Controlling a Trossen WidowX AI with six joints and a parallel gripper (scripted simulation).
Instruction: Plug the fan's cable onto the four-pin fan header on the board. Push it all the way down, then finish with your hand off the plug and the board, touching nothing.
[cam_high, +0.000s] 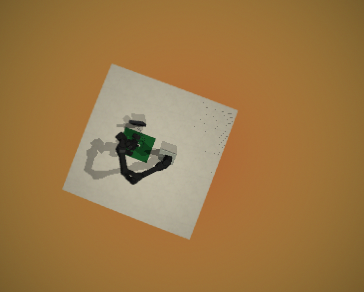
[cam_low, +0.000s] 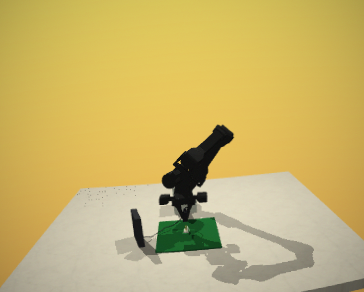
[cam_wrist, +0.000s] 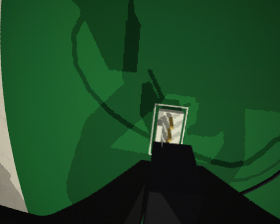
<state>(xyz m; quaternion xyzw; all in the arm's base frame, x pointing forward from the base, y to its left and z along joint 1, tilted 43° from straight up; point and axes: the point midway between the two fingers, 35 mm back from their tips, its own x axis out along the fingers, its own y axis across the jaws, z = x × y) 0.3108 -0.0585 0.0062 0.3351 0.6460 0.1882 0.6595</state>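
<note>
My gripper tip is 60 mm above the four-pin fan header. Round my gripper tip: fan plug: 10 mm behind, 10 mm above; green board: 80 mm below, 20 mm ahead; black fan: 180 mm to the right, 30 mm ahead.
</note>
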